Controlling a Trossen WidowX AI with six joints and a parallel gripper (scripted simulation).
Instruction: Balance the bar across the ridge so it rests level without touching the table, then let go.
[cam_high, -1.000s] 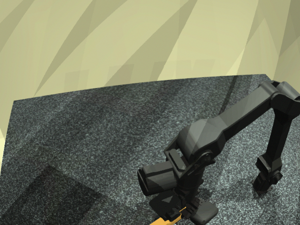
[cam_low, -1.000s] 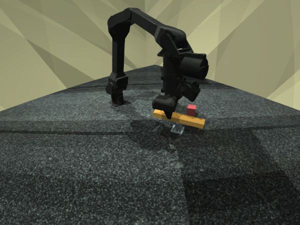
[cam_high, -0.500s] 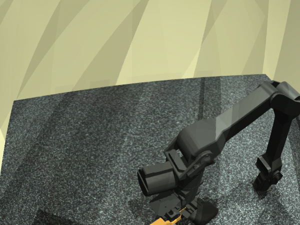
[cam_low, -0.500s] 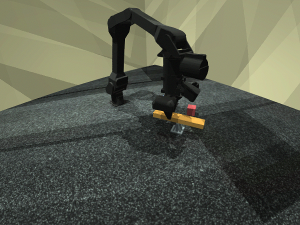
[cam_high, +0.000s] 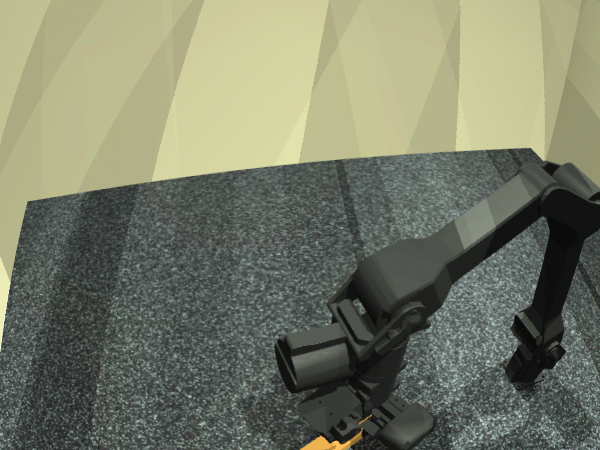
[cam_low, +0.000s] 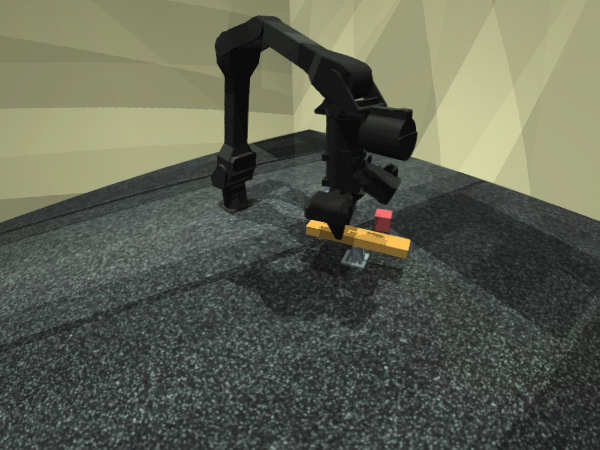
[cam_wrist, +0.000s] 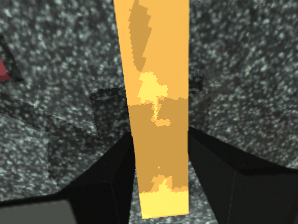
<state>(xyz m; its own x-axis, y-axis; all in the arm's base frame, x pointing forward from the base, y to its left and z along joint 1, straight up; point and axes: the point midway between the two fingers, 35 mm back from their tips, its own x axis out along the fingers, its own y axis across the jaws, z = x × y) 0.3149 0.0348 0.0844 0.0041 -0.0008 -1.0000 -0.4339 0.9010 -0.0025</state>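
Now: the orange bar 3 cm ahead of my gripper tip and 1 cm to the left of it. The rest, counted from my gripper tip: blue block: 16 cm to the left, 16 cm behind, 4 cm below; red cube: 14 cm to the left, 3 cm below, 1 cm behind.
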